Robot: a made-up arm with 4 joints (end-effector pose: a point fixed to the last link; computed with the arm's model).
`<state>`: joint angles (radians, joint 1 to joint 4).
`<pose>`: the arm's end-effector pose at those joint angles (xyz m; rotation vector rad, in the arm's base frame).
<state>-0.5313 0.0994 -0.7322 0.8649</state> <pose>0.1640 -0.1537 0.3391 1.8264 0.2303 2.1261</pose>
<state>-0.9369 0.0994 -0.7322 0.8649</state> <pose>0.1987 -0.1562 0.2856 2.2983 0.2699 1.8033</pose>
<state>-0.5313 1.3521 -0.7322 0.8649</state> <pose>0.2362 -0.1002 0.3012 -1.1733 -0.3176 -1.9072</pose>
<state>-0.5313 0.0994 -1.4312 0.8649</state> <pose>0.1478 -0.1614 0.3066 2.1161 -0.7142 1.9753</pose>
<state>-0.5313 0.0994 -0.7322 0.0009</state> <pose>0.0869 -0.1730 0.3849 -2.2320 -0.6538 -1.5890</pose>
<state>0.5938 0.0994 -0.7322 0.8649</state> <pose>0.0024 -0.1225 0.3783 0.3746 0.0950 2.5257</pose>
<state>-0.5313 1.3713 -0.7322 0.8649</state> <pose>0.2368 -0.0988 0.3011 -1.1582 -0.3173 -1.8947</pose>
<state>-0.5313 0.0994 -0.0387 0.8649</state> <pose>0.1704 -0.1251 0.3614 1.3712 1.0695 2.0422</pose>
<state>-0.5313 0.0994 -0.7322 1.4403</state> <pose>0.2228 -0.1733 0.3364 1.2294 -0.0720 2.0467</pose>
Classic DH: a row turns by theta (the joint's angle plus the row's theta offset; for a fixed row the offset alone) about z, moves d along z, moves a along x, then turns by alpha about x. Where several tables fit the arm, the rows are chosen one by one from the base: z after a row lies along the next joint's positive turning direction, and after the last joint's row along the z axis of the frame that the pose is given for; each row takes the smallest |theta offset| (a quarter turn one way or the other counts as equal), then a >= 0, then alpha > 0; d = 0 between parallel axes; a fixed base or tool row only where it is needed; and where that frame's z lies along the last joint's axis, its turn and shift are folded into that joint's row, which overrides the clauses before.
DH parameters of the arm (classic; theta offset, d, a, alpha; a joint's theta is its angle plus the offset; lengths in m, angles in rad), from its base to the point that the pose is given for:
base (fixed): -0.213 0.2385 0.0793 1.6628
joint 1: -0.0617 0.0308 0.0249 -1.6221
joint 2: -1.3609 0.1166 0.0403 1.6224
joint 3: -1.5181 0.057 -0.155 -1.5708
joint 4: -0.2111 -0.0001 0.1053 -1.8822
tool (fixed): 2.028 -0.0312 0 0

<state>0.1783 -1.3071 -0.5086 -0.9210</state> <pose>-0.0799 0.0828 0.4477 2.5840 -0.3195 1.4293</pose>
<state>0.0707 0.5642 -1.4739 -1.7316</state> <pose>0.1083 -0.3545 0.3575 -0.7129 -1.2178 -0.1783</pose>
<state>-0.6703 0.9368 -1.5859 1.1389</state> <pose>0.2309 -0.1118 0.2306 -2.1533 0.7057 -1.5110</pose>
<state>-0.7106 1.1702 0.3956 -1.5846</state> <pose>0.2143 -0.2404 0.4742 -0.9969 -2.2947 0.3918</pose>
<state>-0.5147 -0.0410 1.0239 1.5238</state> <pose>0.2142 -0.0307 0.3559 -0.0971 1.7201 1.8650</pose>
